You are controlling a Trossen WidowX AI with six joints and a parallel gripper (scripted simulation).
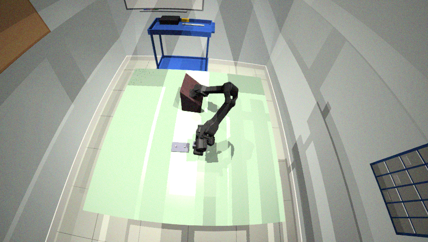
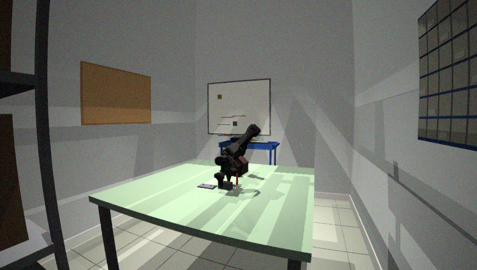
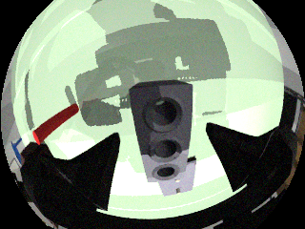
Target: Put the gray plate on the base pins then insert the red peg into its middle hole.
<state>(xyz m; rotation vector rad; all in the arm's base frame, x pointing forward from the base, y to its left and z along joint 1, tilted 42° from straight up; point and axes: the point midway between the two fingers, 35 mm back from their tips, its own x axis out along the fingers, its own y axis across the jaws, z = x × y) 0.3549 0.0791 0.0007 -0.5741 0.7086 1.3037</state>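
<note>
The gray plate is 10 mm above my gripper tip. Round my gripper tip: base 140 mm to the right, 20 mm below; then red peg 110 mm behind, 50 mm to the left, 10 mm above.
</note>
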